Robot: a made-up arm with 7 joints.
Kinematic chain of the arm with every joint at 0, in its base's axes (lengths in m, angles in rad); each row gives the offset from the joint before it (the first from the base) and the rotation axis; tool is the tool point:
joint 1: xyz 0 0 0.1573 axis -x
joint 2: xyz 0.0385 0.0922 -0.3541 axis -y
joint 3: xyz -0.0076 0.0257 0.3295 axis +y
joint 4: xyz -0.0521 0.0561 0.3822 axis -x
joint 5: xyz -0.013 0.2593 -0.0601 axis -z
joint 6: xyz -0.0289 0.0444 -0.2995 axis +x
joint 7: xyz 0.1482 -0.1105 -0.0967 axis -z
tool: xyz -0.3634 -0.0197 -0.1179
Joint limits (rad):
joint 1: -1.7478..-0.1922
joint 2: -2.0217..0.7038
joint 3: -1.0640..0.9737
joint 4: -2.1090..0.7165
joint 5: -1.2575..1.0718
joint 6: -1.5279..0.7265
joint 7: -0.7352..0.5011
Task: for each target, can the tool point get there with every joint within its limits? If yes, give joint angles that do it. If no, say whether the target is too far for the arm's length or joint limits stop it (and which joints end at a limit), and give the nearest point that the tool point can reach.
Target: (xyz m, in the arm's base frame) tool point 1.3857 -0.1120 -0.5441
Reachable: no: joint limits stop it (at a limit: joint 1, joint 4, joint 5, joint 6) | nearest point 1.1517 0.1981 -0.4284 | short by 0.405 m
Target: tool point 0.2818 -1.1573 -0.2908
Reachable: no: joint limits stop it (at a limit: joint 1, joint 4, joint 5, joint 6) | nearest point 0.2212 -0.8361 0.1385 | short by 0.540 m
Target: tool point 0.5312 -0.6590 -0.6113
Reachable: no: joint limits stop it (at a limit: joint 1, joint 2, joint 3, joint 4, joint 7) | nearest point 0.4505 -0.1666 -0.3840 | short by 0.548 m
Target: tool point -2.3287 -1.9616 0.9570
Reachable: no: too far | nearest point -1.0215 -0.7259 0.6079 | short by 1.832 m
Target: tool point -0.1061 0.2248 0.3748
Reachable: yes | joints -0.8982 -0.0857 -0.6001 -0.5070 -0.6370 -1.2937 0.1364
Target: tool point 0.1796 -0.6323 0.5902
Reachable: yes | joints -1.4682 -0.3272 0.2788 -1.8199 0.4542 -1.2979 -0.1436
